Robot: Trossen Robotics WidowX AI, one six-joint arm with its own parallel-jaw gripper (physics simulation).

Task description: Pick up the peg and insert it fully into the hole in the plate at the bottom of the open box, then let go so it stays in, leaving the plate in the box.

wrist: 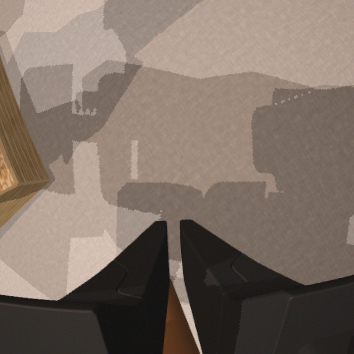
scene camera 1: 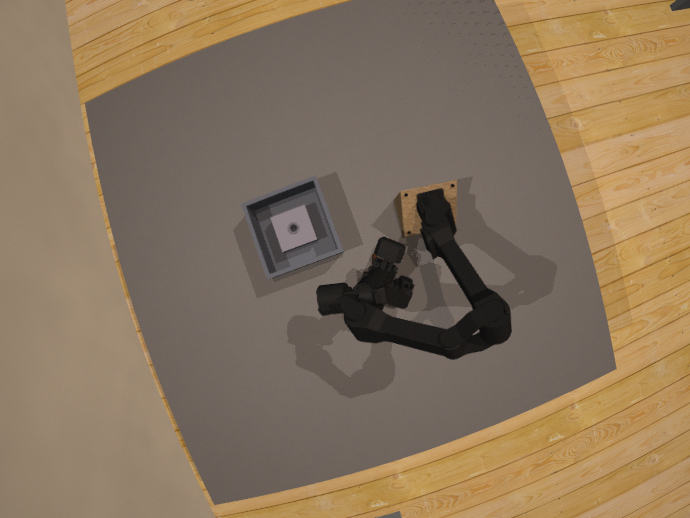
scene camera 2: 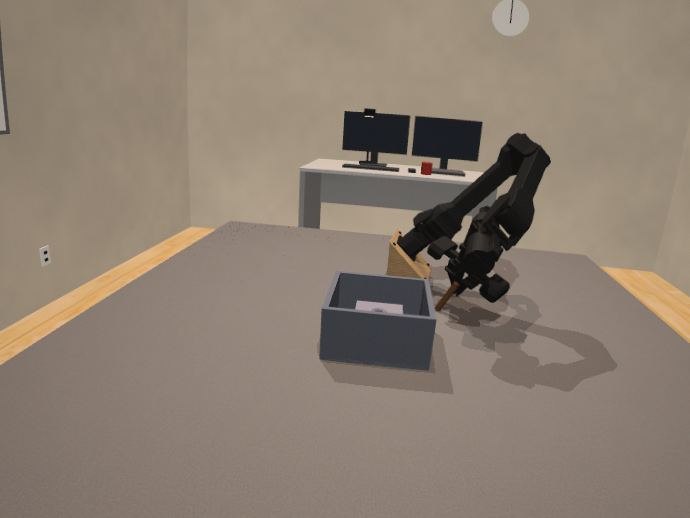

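Pixels of known places: gripper, between the fingertips: [wrist: 173, 231] [scene camera 1: 388, 268] [scene camera 2: 456, 294]; arm's base, origin of its link: [scene camera 1: 430, 201] [scene camera 2: 406, 248].
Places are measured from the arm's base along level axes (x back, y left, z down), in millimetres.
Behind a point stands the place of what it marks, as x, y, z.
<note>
The brown peg [scene camera 2: 446, 296] @(-169, 106, 48) [wrist: 176, 330] @(-161, 119, 35) is tilted, its lower end pointing towards the box. My gripper [scene camera 2: 458, 283] @(-134, 129, 54) [wrist: 173, 231] @(-134, 129, 54) is nearly closed, shut on the peg's upper part; the left finger hides some of the peg in the wrist view, and the exact contact is hard to see. In scene camera 1 the arm largely covers the peg. The open grey-blue box [scene camera 1: 328, 214] @(-241, -30, -8) [scene camera 2: 376, 338] @(-427, -15, 37) stands apart from the gripper. The pale square plate [scene camera 1: 302, 219] @(-306, -39, 32) [scene camera 2: 365, 305] @(-311, -53, 32) lies on its floor, with a round hole [scene camera 1: 293, 227] near the plate's middle.
The wooden base block [scene camera 1: 411, 214] @(-50, 17, 17) [scene camera 2: 402, 263] @(-72, -2, 17) [wrist: 31, 170] @(-66, 65, 77) carries the arm, close to the gripper. The box walls rise around the plate. Dark arm shadows fall across the grey mat [scene camera 1: 183, 156] @(-591, -307, 89) [scene camera 2: 222, 390] @(-572, -227, 89). A desk [scene camera 2: 356, 192] with monitors stands far back.
</note>
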